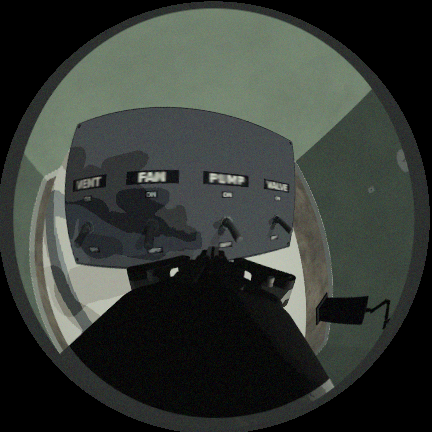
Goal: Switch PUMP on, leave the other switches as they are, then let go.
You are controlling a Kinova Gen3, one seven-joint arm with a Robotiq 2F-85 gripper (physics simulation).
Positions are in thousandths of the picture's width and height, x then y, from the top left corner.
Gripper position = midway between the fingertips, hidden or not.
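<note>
Visible: the gripper (492,587), dark grey switch panel (432,395).
</note>
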